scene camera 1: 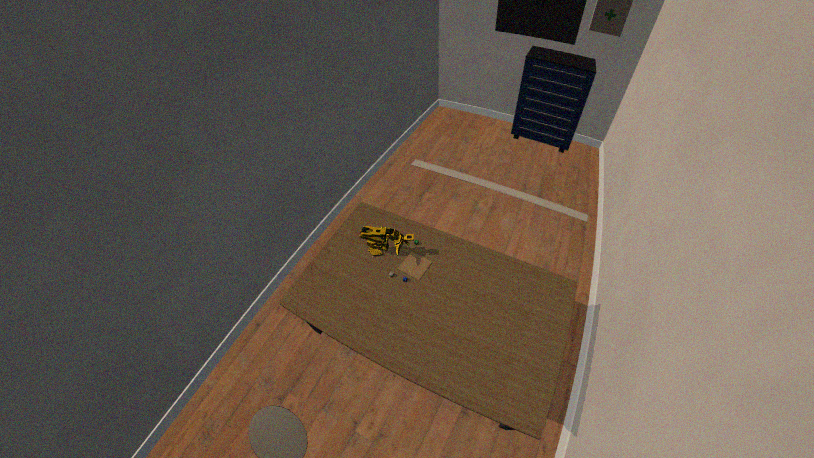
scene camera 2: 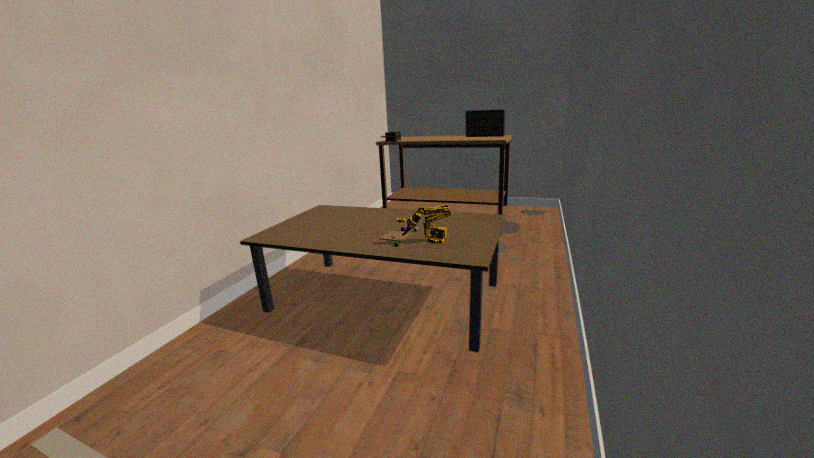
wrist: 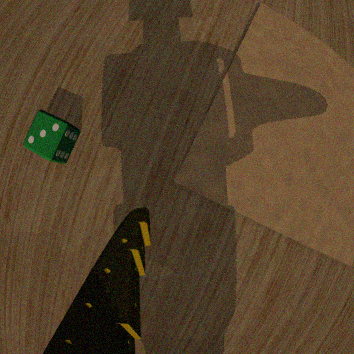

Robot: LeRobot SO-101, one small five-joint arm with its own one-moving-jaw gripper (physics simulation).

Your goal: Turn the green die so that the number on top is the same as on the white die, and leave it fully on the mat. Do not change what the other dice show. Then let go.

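Frame: origin at the arm's base, x ahead, y left, z up, level; millimetres.
Seen in the pictures: hand, its tool point: (scene camera 1: 409, 245) (scene camera 2: 403, 234) (wrist: 148, 221); arm's base, origin of its link: (scene camera 1: 380, 250) (scene camera 2: 433, 239).
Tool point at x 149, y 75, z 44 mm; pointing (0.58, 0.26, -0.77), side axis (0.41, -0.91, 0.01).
Pixels of each thing's middle, then the offset from my tool point to it. Level surfaces: height alone.
- green die, middle of its body: (wrist: 51, 137) (scene camera 2: 396, 244) (scene camera 1: 416, 242) 14 mm ahead, 61 mm left, 34 mm down
- square tan mat, middle of its body: (wrist: 322, 128) (scene camera 1: 415, 265) (scene camera 2: 395, 236) 78 mm ahead, 81 mm right, 42 mm down
- white die, middle of its body: (scene camera 1: 391, 274) (scene camera 2: 416, 229) 7 mm back, 195 mm right, 34 mm down
- blue die, middle of its body: (scene camera 1: 405, 279) (scene camera 2: 402, 228) 73 mm ahead, 188 mm right, 34 mm down
- wooden table, height of its surface: 44 mm down
The green die (scene camera 1: 416, 242) (scene camera 2: 396, 243) (wrist: 47, 136) lies on the table beside the mat, off it; three pips show on its top in the wrist view. The square tan mat (scene camera 1: 418, 272) (scene camera 2: 388, 235) (wrist: 295, 200) lies flat, partly under the arm's shadow in the wrist view. The white die (scene camera 1: 391, 274) (scene camera 2: 416, 229) stands off the mat, its pips too small to read. My gripper (scene camera 1: 404, 243) (scene camera 2: 401, 226) is fully open and empty above the table, apart from the green die. In the wrist view one notched jaw (wrist: 115, 280) shows; the moving jaw is out of the picture.
The blue die (scene camera 1: 405, 279) (scene camera 2: 403, 229) is near the white die, off the mat; its pips are unreadable. The wooden table (scene camera 1: 483, 336) (scene camera 2: 318, 230) carries the arm. A workbench (scene camera 2: 444, 140) and a blue cabinet (scene camera 1: 553, 99) stand away from the table.
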